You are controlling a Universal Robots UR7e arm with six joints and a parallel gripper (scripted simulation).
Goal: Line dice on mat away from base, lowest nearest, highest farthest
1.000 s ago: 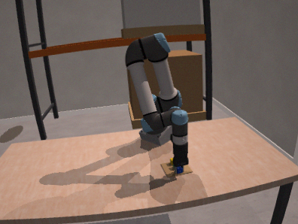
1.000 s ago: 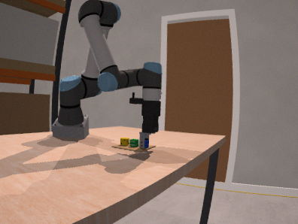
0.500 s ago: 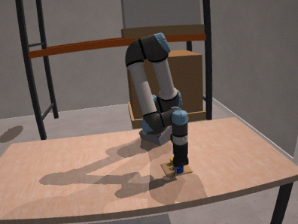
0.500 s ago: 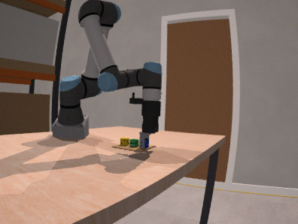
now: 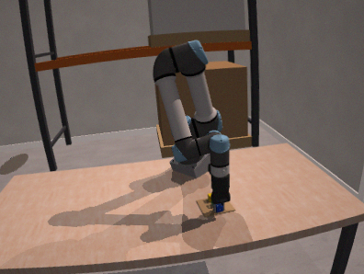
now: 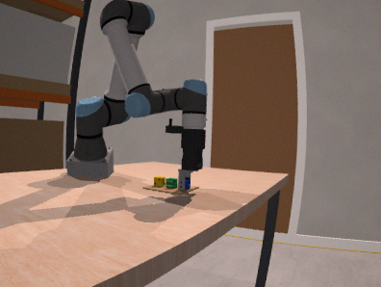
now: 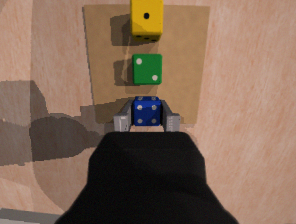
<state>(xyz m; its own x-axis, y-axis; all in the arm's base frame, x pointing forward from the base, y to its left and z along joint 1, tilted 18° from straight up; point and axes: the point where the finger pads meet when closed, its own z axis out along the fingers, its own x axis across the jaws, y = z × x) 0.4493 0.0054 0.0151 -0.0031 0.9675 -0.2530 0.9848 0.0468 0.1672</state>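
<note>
Now: the blue die right at my hand. Round my hand: tan mat: 5 cm behind, 2 cm below; then green die: 5 cm behind; then yellow die: 9 cm behind.
</note>
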